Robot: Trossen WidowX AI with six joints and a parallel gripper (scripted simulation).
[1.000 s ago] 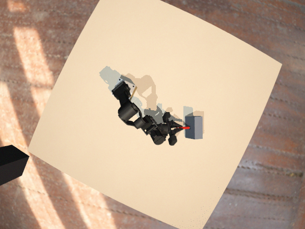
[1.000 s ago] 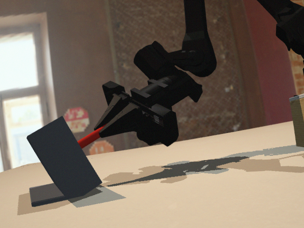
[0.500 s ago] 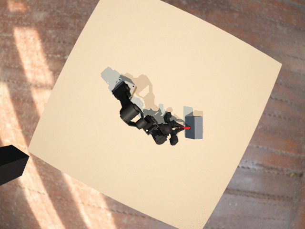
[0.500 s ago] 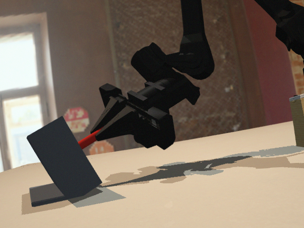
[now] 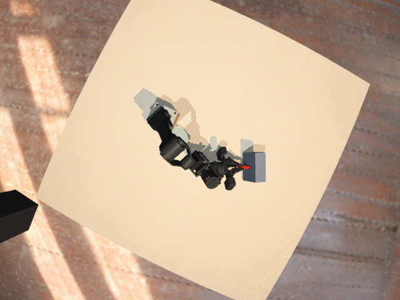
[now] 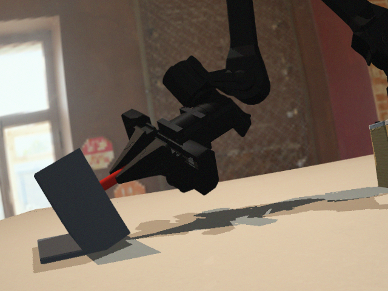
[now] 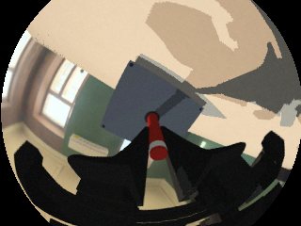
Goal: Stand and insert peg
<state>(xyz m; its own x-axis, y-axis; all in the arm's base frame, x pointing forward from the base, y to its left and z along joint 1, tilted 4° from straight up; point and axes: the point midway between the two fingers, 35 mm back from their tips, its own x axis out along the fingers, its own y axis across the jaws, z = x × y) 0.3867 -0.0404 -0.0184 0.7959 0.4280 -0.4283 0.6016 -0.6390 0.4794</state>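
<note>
Now: the dark sloped panel 5 cm ahead of my gripper tip, 2 cm to the left of it and 2 cm below it. The rest, counted from my gripper tip: red peg (1 cm to the right, 1 cm behind).
</note>
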